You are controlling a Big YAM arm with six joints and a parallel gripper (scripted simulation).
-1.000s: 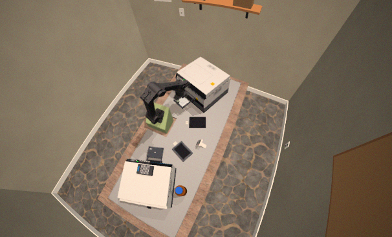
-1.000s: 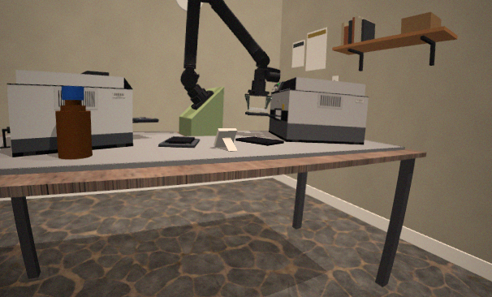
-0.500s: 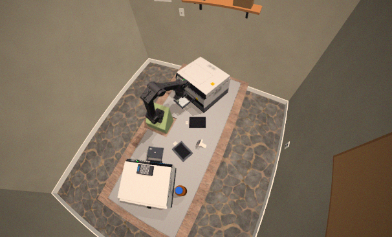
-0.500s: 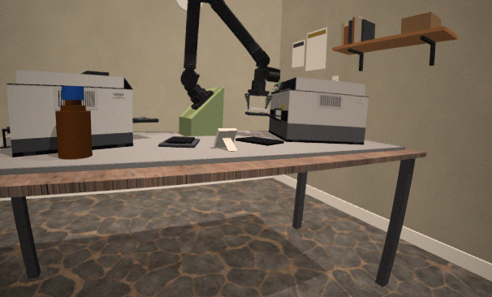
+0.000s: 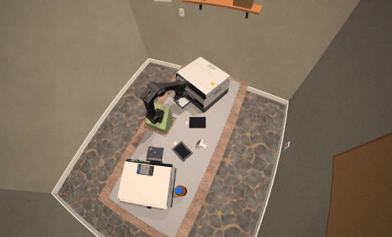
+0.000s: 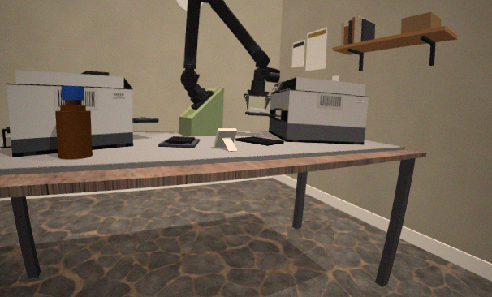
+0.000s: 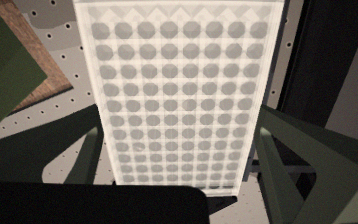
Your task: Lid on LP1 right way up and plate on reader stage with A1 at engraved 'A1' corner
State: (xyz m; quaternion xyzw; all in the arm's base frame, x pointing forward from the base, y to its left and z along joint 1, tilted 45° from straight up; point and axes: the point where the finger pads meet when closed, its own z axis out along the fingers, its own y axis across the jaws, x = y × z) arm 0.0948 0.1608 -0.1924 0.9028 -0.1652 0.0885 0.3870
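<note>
My hand is right at the lidded white well plate. Also, from my hand: black pad (220 mm ahead, 130 mm below, 100 mm to the right); dark lid (420 mm to the right, 220 mm ahead, 120 mm below); grey pad (420 mm to the right, 220 mm ahead, 130 mm below).
</note>
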